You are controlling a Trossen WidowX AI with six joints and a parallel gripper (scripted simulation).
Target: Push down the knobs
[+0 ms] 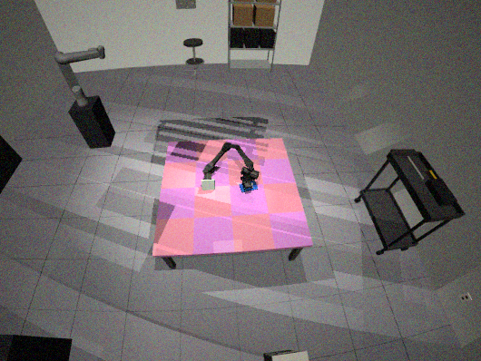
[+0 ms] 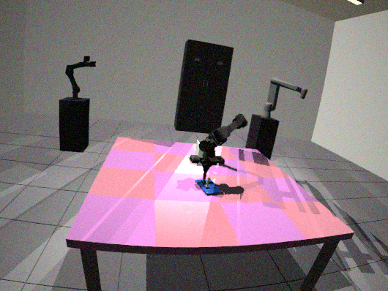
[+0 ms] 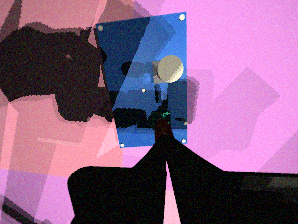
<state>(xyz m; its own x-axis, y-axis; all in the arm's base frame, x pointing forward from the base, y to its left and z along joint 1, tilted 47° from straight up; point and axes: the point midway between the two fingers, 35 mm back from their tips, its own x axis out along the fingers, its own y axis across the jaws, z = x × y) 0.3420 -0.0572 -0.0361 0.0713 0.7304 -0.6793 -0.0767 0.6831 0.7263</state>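
Now: gripper tip 1 cm above the red knob.
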